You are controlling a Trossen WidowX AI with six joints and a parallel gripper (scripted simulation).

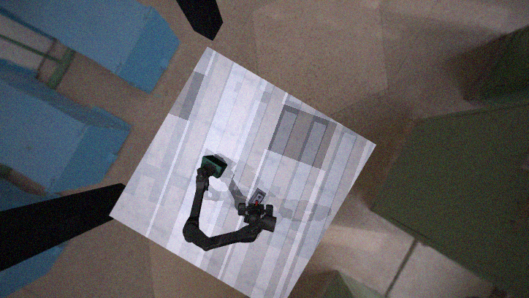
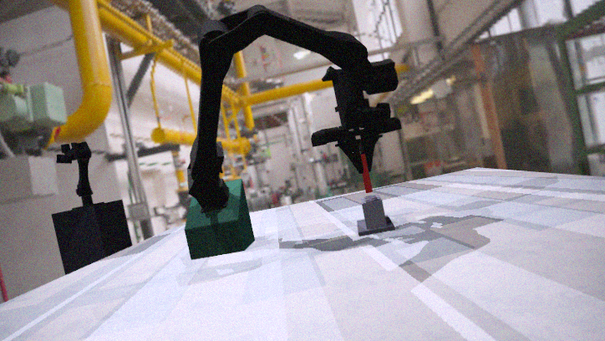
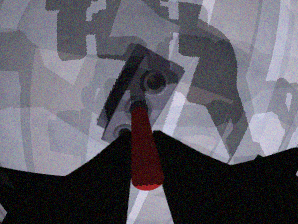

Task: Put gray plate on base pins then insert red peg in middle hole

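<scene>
Right now my gripper tip is 7 cm above the gray plate. From my gripper tip the other things lie so: red peg (right at my gripper tip); dark base (11 cm below).
</scene>
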